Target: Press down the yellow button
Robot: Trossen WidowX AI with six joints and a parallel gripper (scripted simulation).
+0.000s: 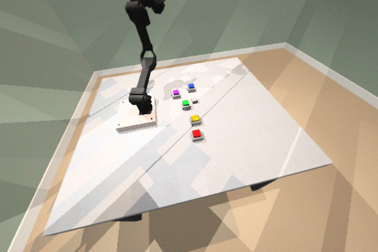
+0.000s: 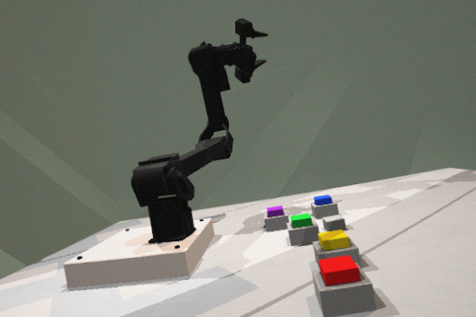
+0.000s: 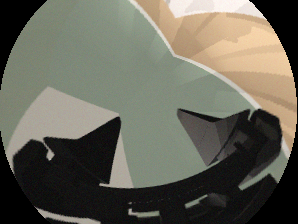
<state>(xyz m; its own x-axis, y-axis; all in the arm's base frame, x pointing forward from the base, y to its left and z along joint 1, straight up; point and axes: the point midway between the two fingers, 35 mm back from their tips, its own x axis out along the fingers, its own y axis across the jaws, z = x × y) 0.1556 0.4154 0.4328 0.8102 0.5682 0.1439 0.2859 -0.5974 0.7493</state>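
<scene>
The yellow button is 520 mm to the right of my gripper tip, 440 mm below it and 80 mm ahead of it. Also, from my gripper tip: green button 440 mm below, 400 mm to the right, 30 mm ahead; purple button 440 mm below, 310 mm to the right, 20 mm behind; blue button 440 mm below, 260 mm to the right, 80 mm ahead.
</scene>
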